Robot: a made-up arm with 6 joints. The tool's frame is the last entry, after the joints.
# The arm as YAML. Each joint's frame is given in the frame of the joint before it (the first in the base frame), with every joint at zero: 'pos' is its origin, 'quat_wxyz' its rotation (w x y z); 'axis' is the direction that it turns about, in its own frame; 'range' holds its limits. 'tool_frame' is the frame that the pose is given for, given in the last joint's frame.
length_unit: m
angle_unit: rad
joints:
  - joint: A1
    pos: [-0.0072, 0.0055, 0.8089]
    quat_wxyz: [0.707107, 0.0, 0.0, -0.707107]
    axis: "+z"
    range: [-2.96, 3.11]
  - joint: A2
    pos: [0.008, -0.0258, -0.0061]
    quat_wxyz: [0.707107, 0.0, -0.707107, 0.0]
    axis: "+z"
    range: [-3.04, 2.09]
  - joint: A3
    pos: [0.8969, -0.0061, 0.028]
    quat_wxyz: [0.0, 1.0, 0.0, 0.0]
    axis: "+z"
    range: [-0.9, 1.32]
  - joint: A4
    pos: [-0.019, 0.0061, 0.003]
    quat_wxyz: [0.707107, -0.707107, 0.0, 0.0]
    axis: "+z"
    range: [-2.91, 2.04]
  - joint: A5
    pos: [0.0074, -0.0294, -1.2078]
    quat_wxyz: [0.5, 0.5, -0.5, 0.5]
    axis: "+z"
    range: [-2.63, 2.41]
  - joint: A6
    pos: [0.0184, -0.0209, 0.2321]
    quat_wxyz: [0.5, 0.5, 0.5, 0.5]
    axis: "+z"
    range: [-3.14, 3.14]
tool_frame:
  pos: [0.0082, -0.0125, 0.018]
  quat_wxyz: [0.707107, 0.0, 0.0, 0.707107]
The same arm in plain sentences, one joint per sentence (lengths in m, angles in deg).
The arm has six revolute joints in a row. What follows holds with every joint at zero, and every direction is one of the base frame's.
Joint 1 sits 0.0072 m along -x and 0.0055 m along +y and 0.8089 m along +z from the base frame's origin and rotates about +z, from -169.60 to 178.19 deg.
Joint 2 sits 0.0258 m along -x and 0.0080 m along -y and 0.0061 m along -z from joint 1 and rotates about +y, from -174.18 to 119.75 deg.
Joint 3 sits 0.0061 m along -x and 0.0280 m along +y and 0.8969 m along +z from joint 2 and rotates about -y, from -51.57 to 75.63 deg.
Joint 4 sits 0.0061 m along -x and 0.0030 m along -y and 0.0190 m along -z from joint 3 and rotates about -x, from -166.73 to 116.88 deg.
Joint 5 sits 1.2078 m along +x and 0.0294 m along -y and 0.0074 m along +z from joint 4 and rotates about -y, from -150.69 to 138.08 deg.
Joint 6 sits 0.0184 m along -x and 0.2321 m along -y and 0.0209 m along +z from joint 5 and rotates about -x, from -179.91 to 179.91 deg.
The tool frame, which is the frame that the pose is given for, sits 0.0180 m along -x and 0.0125 m along +y and 0.0082 m along -z from joint 6; its axes are the base frame's turned by roll 90.00, pitch 0.00 and yaw -90.00 deg (as in URDF: about the fixed x, then y, then z).

